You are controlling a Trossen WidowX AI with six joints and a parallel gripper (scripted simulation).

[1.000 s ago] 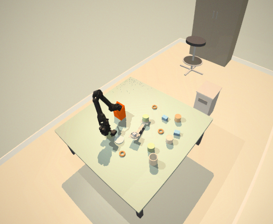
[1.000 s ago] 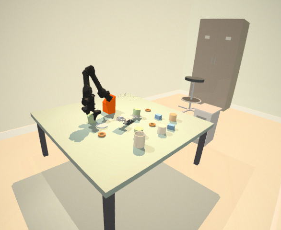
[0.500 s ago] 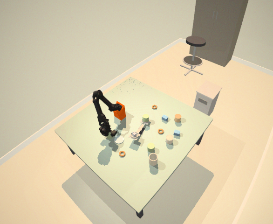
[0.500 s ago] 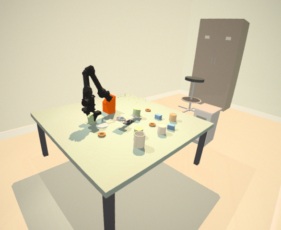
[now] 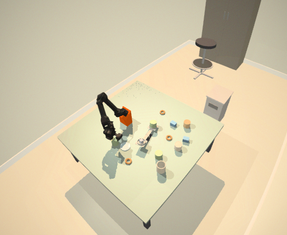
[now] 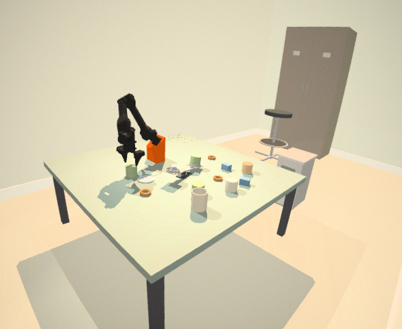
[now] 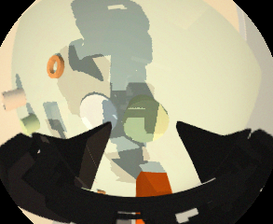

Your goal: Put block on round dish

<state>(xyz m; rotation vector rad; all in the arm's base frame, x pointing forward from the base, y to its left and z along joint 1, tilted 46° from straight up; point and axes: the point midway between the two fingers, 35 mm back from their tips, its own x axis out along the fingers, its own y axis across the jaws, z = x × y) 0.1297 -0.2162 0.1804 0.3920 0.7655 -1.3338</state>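
Right now the round pale blue dish is 10 cm ahead of my gripper tip, 7 cm below it and 5 cm to the left of it. From my gripper tip the other things lie so: tall beige cup (52 cm ahead, 8 cm to the left, 4 cm below); then balance beam (27 cm to the left, 19 cm ahead, 4 cm below); then cream cup (51 cm ahead, 37 cm to the left, 4 cm below).
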